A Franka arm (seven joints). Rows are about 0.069 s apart.
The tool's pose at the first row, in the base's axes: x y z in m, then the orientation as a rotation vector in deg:
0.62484, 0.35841, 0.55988, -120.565, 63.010, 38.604
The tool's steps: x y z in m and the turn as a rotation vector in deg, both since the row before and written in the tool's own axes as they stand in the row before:
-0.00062, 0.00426, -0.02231, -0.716, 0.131, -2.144
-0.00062, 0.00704, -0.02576, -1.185, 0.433, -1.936
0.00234, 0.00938, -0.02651, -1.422, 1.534, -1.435
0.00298, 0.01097, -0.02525, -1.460, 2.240, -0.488
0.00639, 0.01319, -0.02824, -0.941, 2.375, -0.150
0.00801, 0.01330, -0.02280, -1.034, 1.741, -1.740
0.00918, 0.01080, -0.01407, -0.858, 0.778, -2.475
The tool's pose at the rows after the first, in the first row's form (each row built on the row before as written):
0.62396, 0.34020, 0.57344, -122.119, 60.580, 37.940
0.62157, 0.31818, 0.58838, -124.120, 58.463, 37.367
0.61958, 0.29317, 0.60129, -126.698, 57.432, 36.032
0.61686, 0.26829, 0.61314, -129.311, 57.830, 34.369
0.61502, 0.23900, 0.62542, -131.397, 58.724, 32.333
0.61305, 0.21280, 0.63381, -133.837, 57.376, 30.365
0.61287, 0.19299, 0.63632, -135.891, 54.659, 29.051

